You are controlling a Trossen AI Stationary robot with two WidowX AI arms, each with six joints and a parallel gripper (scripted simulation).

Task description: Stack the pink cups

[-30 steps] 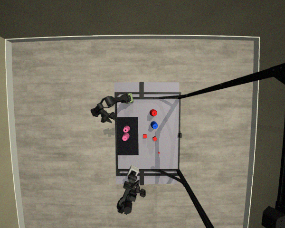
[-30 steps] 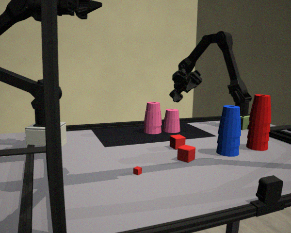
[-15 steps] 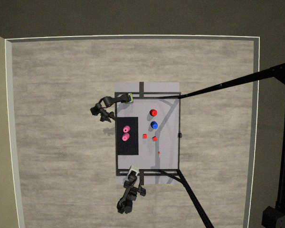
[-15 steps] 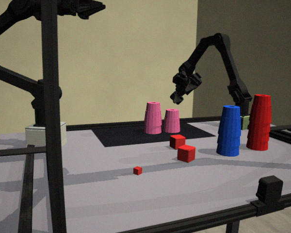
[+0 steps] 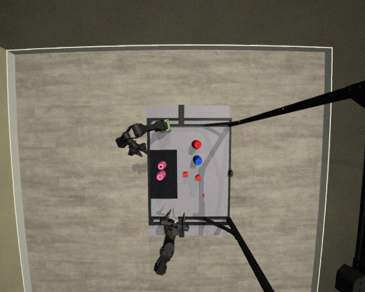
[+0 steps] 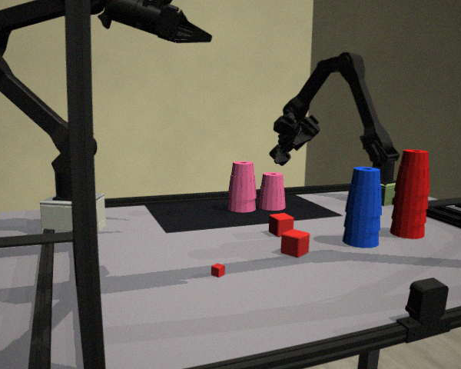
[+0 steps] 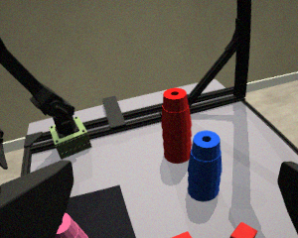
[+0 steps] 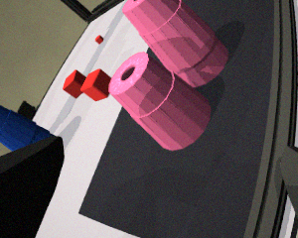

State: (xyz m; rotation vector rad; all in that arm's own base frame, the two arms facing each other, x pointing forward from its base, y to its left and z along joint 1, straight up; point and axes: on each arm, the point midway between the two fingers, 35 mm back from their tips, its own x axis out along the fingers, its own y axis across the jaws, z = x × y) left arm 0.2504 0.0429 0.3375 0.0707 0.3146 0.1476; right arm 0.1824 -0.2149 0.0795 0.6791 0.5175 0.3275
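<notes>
The black mat lies 41 cm below my left hand, 18 cm to the right of it and 13 cm ahead of it. Also, from my left hand: red cube: 41 cm below, 23 cm behind, 4 cm to the left.
</notes>
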